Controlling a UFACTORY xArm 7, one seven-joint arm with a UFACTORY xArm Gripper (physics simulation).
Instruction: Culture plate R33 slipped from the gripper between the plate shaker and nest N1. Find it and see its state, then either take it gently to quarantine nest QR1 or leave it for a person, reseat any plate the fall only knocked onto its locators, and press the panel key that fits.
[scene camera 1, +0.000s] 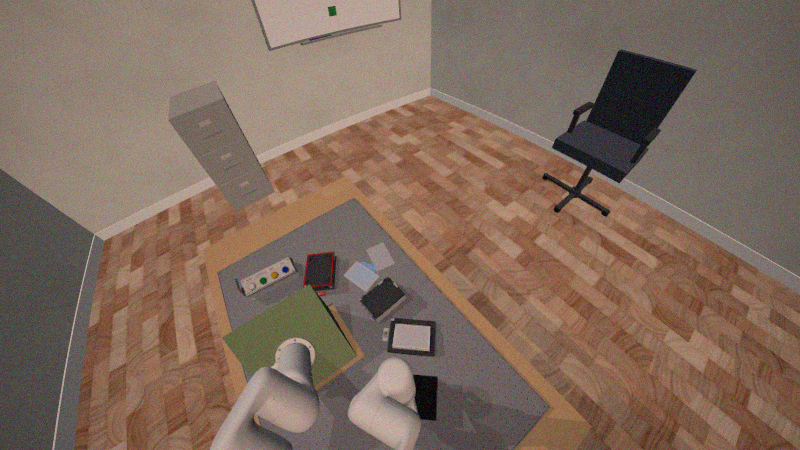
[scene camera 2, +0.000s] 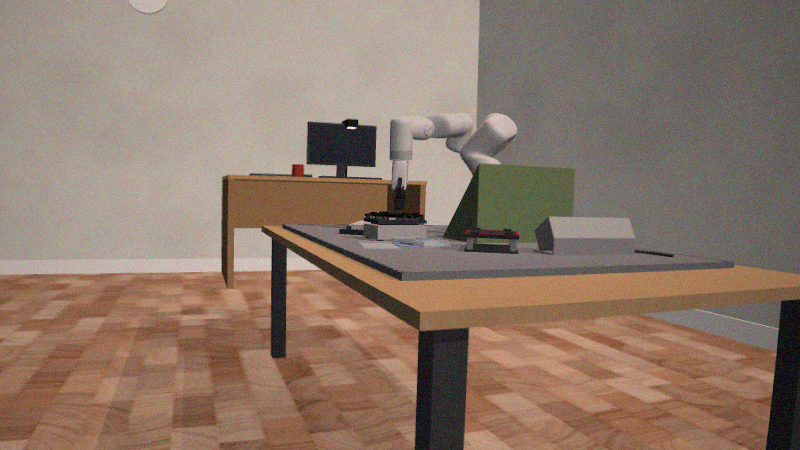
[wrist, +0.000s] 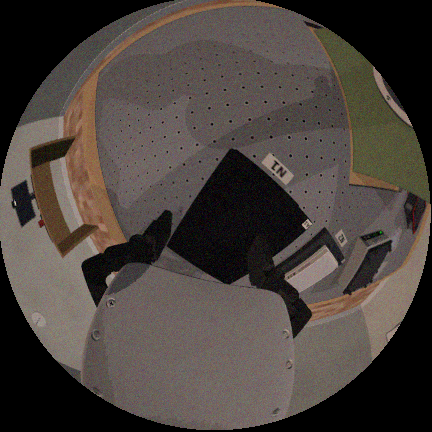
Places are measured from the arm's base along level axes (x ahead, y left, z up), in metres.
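Pixels of known places: gripper, fingertip midpoint: (scene camera 2: 399, 207) (wrist: 212, 234); arm's base at its link origin: (scene camera 1: 295, 355) (scene camera 2: 505, 210).
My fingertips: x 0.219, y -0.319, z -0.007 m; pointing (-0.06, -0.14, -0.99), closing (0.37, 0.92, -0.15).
Ahead of a thing's pixels: the offset from my fingertips to its middle. "*": to the spot under its first point.
My gripper (scene camera 2: 398, 207) (wrist: 212, 234) is open and empty above a plain black square at nest N1 @[0.047 m down, 0.022 m ahead, 0.013 m left] (scene camera 1: 427, 397) (wrist: 225, 200); whether a plate is in it I cannot tell. A white plate @[0.052 m down, 0.139 m ahead, 0.157 m left] (scene camera 1: 411, 337) (wrist: 312, 270) lies in the black nest N2 (scene camera 1: 412, 321) (wrist: 325, 236). The plate shaker @[* 0.023 m down, 0.135 m ahead, 0.327 m left] (scene camera 1: 383, 298) (scene camera 2: 394, 231) (wrist: 369, 265) has a black top. Beyond it, a pale rectangular piece @[0.070 m down, 0.121 m ahead, 0.489 m left] (scene camera 1: 360, 275) with blue at its edge lies beside a pale square @[* 0.075 m down, 0.244 m ahead, 0.527 m left] (scene camera 1: 380, 255); no R33 label is legible. A red-rimmed nest @[0.054 m down, 0.013 m back, 0.607 m left] (scene camera 1: 333, 269) (scene camera 2: 492, 232) and the key panel @[0.035 m down, 0.207 m back, 0.705 m left] (scene camera 1: 267, 277) (scene camera 2: 587, 235) stand farther along.
A tall green block (scene camera 1: 268, 330) (scene camera 2: 525, 201) (wrist: 385, 120) stands beside the arm, close to the red-rimmed nest and panel. A small red item @[* 0.076 m down, 0.054 m back, 0.521 m left] (scene camera 1: 321, 293) lies by that nest. A thin dark stick @[* 0.074 m down, 0.359 m back, 0.773 m left] (scene camera 2: 654, 253) lies by the panel.
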